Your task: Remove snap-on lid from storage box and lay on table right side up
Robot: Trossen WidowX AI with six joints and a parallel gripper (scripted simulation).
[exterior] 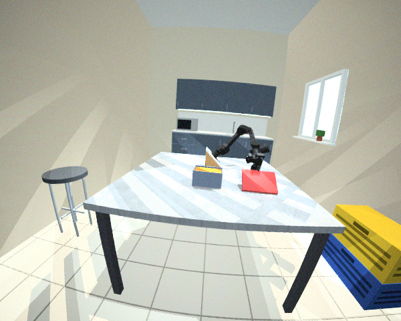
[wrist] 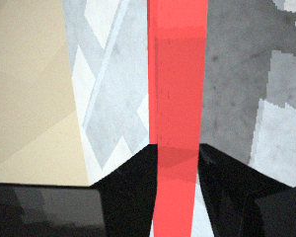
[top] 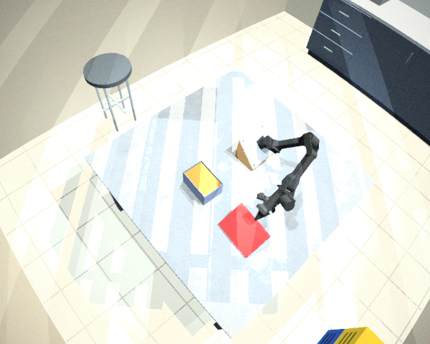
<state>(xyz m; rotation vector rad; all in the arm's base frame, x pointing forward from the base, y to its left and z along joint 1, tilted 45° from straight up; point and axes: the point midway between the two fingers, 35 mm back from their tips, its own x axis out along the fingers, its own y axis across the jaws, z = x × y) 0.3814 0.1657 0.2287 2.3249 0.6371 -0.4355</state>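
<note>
The red lid lies 70 mm ahead of my gripper tip, 10 mm to the right of it and 40 mm below it. Round my gripper tip: grey-blue storage box: 10 mm ahead, 360 mm to the right, 50 mm below.
</note>
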